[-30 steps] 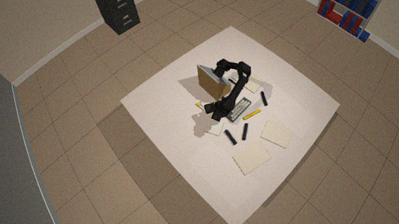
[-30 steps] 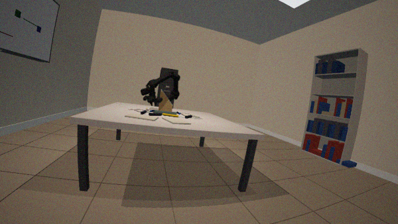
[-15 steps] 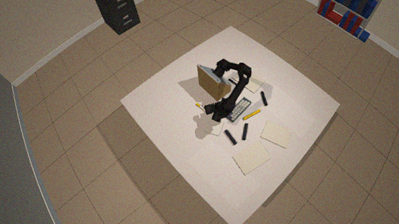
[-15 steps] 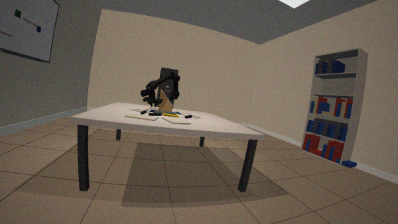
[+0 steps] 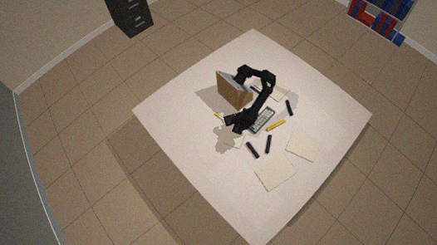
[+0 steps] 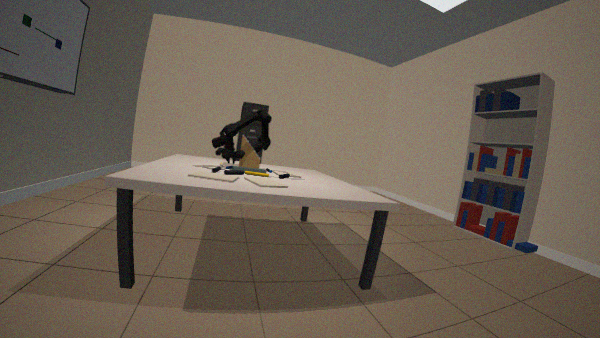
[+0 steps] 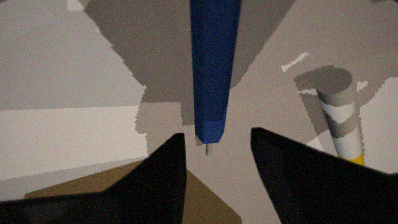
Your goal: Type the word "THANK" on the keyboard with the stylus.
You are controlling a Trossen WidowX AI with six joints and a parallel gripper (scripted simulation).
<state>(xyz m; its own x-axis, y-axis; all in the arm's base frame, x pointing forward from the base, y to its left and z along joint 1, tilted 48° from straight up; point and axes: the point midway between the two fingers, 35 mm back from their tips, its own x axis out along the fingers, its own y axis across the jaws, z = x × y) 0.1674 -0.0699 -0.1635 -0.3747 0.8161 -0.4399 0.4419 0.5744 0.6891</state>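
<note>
Right now the blue stylus is 10 mm behind my gripper tip, 10 mm to the left of it and 20 mm below it. Round my gripper tip: yellow pen 220 mm ahead, 150 mm to the left, 20 mm below.
</note>
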